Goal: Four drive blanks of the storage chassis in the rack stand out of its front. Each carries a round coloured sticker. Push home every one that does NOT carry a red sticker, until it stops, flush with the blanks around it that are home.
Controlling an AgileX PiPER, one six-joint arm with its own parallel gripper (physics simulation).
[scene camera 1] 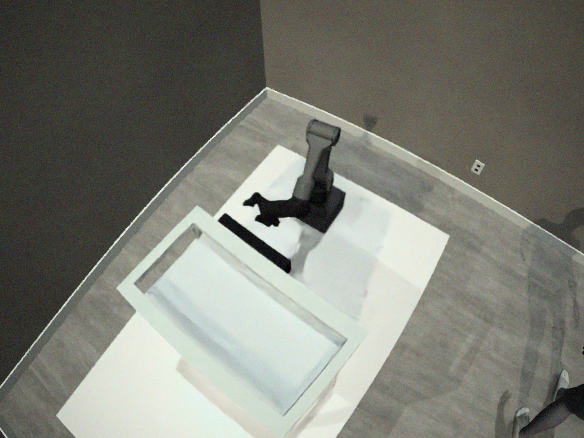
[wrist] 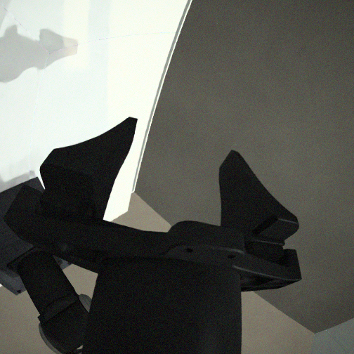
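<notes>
The rack [scene camera 1: 312, 301] is a pale green frame seen from above in the scene view, below and left of the arm. A long black bar [scene camera 1: 255, 243] runs along its side that faces the arm; I cannot tell whether it is part of the storage chassis. The drive blanks and their round stickers cannot be made out in either view. My gripper [scene camera 1: 251, 211] [wrist: 181, 144] is open, its two black fingers wide apart with nothing between them. In the scene view it appears just above the upper left end of the black bar, apart from it.
The arm's dark base [scene camera 1: 327, 212] stands on a white floor area [scene camera 1: 412, 240]. Two walls meet in a corner behind the arm, and one carries a socket [scene camera 1: 478, 167]. A person's leg [scene camera 1: 550, 412] shows at the lower right.
</notes>
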